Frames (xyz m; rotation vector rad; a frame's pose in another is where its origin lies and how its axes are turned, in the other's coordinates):
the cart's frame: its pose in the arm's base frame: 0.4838 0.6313 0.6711 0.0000 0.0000 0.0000
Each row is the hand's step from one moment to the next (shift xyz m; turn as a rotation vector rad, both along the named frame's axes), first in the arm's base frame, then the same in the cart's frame.
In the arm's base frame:
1: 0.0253 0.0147 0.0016 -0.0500 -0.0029 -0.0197
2: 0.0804 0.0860 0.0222 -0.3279 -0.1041 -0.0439
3: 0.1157 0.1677 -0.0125 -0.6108 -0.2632 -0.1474
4: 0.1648 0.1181 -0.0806 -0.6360 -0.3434 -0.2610
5: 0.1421 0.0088 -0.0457 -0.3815 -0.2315 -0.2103
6: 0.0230 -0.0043 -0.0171 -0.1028 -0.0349 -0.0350
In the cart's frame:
1: 0.0253 0.0147 0.0016 -0.0500 -0.0029 -0.0197
2: 0.0804 0.0860 0.0222 -0.3279 -0.1041 -0.0439
3: 0.1157 0.1677 -0.0125 -0.6108 -0.2632 -0.1474
4: 0.1648 0.1181 -0.0806 -0.6360 -0.3434 -0.2610
5: 0.1421 0.0088 -0.0457 -0.3815 -0.2315 -0.2103
6: 0.0230 -0.0043 -0.0171 -0.1028 -0.0349 -0.0350

